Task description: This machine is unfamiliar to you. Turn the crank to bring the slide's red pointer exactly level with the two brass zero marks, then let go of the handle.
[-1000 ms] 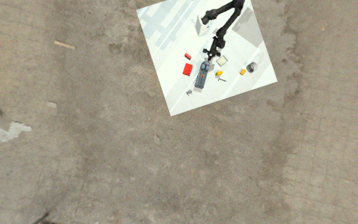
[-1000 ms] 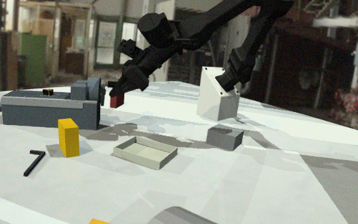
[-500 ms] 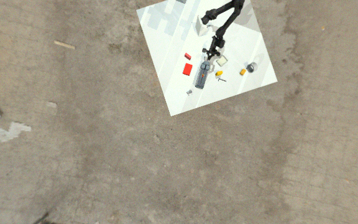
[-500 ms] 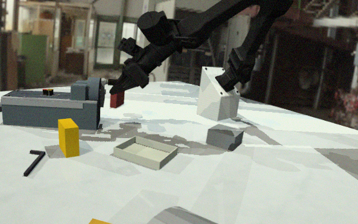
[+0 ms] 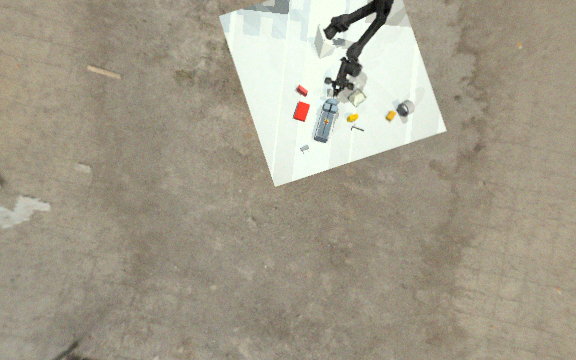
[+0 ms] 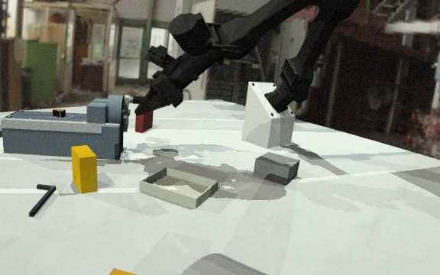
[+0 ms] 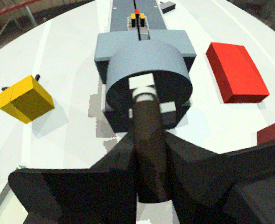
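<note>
My gripper tip is now 3 cm below the dark crank handle, 1 cm to the right of it and 1 cm past it. From my gripper tip the other things lie so: red pointer 13 cm ahead, 12 cm to the right, 1 cm below; shallow grey tray 18 cm to the left, 9 cm below, 5 cm ahead; yellow block 17 cm ahead, 8 cm to the left, 6 cm below.
</note>
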